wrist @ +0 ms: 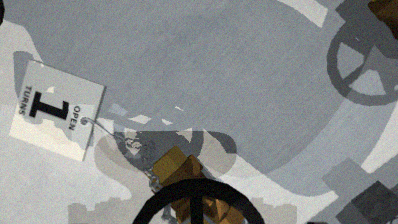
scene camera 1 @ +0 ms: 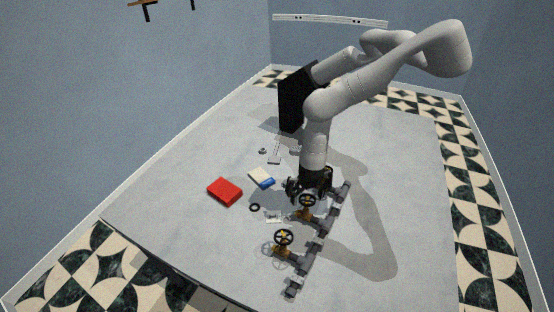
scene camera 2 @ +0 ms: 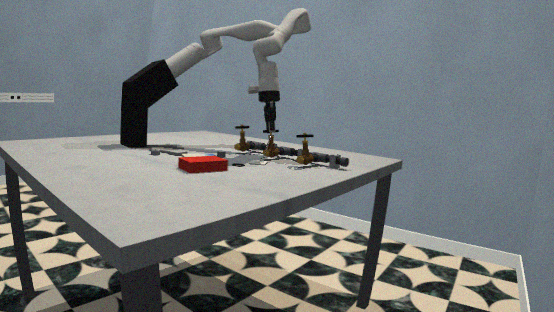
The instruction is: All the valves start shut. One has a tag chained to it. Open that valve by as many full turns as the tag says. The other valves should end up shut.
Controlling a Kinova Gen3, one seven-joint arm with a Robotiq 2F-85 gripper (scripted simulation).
Observation:
In view: my gripper [scene camera 1: 307, 201], a red box [scene camera 2: 200, 164] and a white tag [wrist: 52, 103].
The wrist view misses the red box: it is out of frame.

